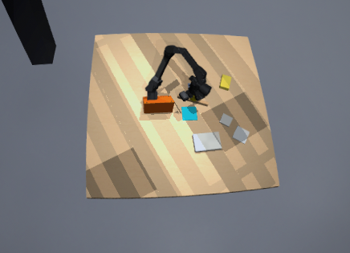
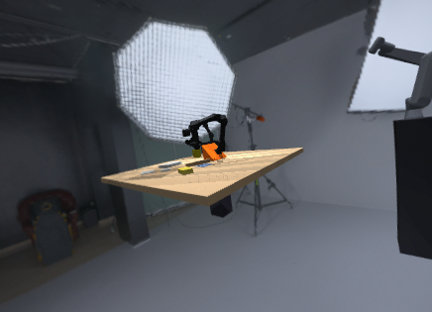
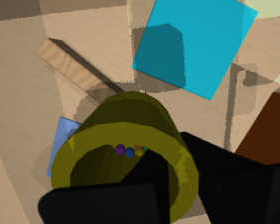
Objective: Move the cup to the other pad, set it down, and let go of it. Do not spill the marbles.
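The bright cyan pad is 80 mm to the right of my gripper tip and 100 mm below it. The rest, counted from my gripper tip: flat wooden strip 30 mm ahead, 20 mm to the left, 90 mm below; olive-yellow cup 20 mm ahead, 20 mm to the left; pale blue pad 60 mm ahead, 110 mm to the left, 100 mm below.
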